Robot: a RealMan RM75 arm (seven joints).
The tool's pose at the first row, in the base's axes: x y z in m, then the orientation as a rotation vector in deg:
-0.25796, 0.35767, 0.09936, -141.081, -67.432, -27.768
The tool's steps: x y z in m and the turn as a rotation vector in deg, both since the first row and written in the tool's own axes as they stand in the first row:
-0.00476, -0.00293, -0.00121, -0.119, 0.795, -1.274
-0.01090, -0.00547, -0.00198, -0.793, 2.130, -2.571
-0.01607, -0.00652, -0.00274, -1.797, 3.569, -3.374
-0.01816, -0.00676, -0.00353, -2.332, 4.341, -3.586
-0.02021, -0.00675, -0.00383, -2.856, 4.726, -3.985
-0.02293, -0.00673, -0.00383, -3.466, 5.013, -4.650
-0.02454, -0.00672, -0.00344, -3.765, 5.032, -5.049
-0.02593, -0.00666, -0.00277, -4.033, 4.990, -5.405
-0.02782, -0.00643, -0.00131, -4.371, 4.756, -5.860
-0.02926, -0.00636, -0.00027, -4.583, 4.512, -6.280
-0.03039, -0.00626, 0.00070, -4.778, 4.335, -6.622
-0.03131, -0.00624, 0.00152, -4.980, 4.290, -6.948
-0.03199, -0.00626, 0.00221, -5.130, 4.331, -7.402
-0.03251, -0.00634, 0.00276, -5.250, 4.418, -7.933
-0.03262, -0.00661, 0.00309, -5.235, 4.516, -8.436
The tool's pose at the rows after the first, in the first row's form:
-0.26328, 0.35565, 0.09878, -140.153, -68.757, -29.144
-0.26904, 0.35269, 0.09712, -139.363, -69.907, -31.549
-0.27305, 0.34951, 0.09562, -139.000, -70.382, -34.173
-0.27459, 0.34789, 0.09541, -138.899, -70.351, -35.518
-0.27584, 0.34638, 0.09474, -138.904, -70.718, -36.461
-0.27744, 0.34456, 0.09350, -138.890, -71.469, -37.432
-0.27833, 0.34366, 0.09243, -138.911, -71.982, -37.789
-0.27901, 0.34301, 0.09120, -138.963, -72.466, -38.041
-0.27973, 0.34230, 0.08903, -139.127, -73.164, -38.151
-0.28038, 0.34178, 0.08745, -139.211, -73.817, -38.144
-0.28082, 0.34142, 0.08608, -139.283, -74.340, -38.181
-0.28123, 0.34118, 0.08494, -139.293, -74.787, -38.371
-0.28155, 0.34106, 0.08403, -139.140, -75.358, -38.659
-0.28184, 0.34101, 0.08333, -138.890, -76.006, -39.000
-0.28207, 0.34125, 0.08304, -138.538, -76.605, -39.243

